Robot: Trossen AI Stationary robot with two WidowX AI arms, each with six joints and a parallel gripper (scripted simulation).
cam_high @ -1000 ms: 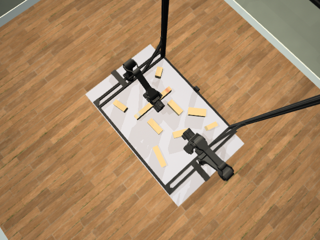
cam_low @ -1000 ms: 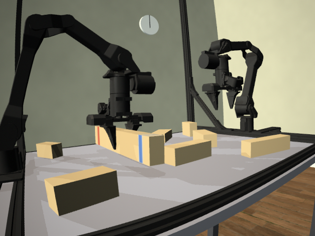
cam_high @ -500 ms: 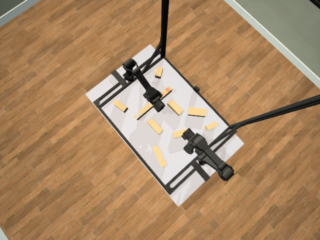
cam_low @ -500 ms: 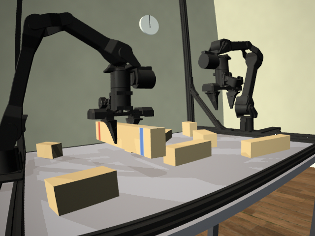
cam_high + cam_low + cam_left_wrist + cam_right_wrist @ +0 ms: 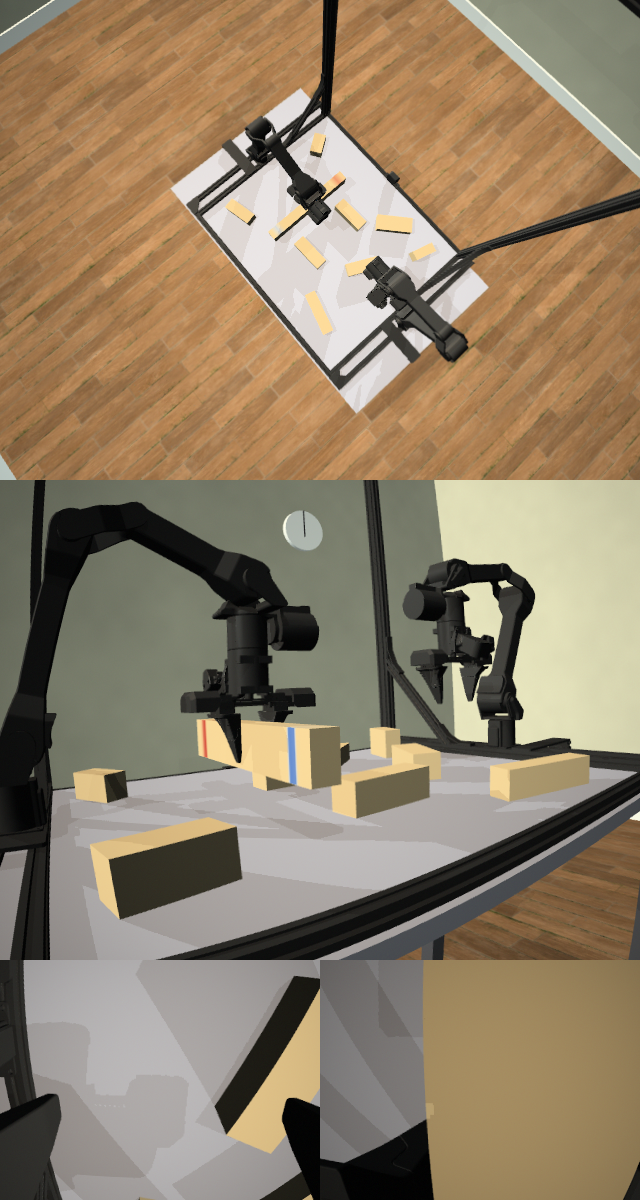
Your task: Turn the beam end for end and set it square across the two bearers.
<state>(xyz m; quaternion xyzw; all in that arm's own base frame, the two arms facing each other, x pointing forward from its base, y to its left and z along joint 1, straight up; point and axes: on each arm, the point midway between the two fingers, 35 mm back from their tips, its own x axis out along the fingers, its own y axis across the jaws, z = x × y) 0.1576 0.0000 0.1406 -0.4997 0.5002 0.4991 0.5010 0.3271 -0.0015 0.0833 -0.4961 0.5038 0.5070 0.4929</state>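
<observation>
The long beam lies 10 mm below my right hand.
</observation>
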